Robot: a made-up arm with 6 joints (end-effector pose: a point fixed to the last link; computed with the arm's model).
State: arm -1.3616 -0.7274 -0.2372 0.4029 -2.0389 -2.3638
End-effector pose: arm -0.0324 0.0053 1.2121 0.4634 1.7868 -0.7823
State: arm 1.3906 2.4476 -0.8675 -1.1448 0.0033 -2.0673
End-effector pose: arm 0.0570 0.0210 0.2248 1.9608 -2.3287 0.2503
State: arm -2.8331 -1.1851 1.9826 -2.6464 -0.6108 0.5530
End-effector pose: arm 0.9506 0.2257 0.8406 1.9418 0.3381 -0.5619
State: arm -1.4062 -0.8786 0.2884 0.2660 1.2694 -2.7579
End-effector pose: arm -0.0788 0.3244 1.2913 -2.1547 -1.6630 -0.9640
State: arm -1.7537 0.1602 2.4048 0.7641 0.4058 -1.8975
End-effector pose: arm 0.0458 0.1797 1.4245 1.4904 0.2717 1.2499
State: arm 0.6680 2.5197 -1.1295 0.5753 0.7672 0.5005
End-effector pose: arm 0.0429 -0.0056 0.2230 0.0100 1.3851 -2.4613
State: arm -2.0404 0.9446 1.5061 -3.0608 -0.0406 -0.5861
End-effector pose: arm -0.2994 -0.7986 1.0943 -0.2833 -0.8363 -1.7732
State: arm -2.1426 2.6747 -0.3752 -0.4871 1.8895 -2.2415
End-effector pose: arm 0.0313 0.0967 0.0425 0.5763 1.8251 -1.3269
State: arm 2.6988 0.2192 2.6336 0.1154 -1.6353 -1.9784
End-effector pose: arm 0.1831 -0.0156 1.4480 0.4379 -1.3489 1.7842
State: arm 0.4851 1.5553 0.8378 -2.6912 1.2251 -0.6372
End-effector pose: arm 0.7504 0.4836 0.2863 -0.4809 1.6313 -0.3520
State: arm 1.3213 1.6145 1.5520 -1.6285 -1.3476 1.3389
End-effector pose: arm 0.2451 1.0186 0.4170 -0.6974 -2.9156 0.4338
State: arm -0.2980 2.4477 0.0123 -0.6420 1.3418 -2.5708
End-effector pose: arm 0.0973 -0.0551 -0.1007 -0.5227 1.3255 -0.5712
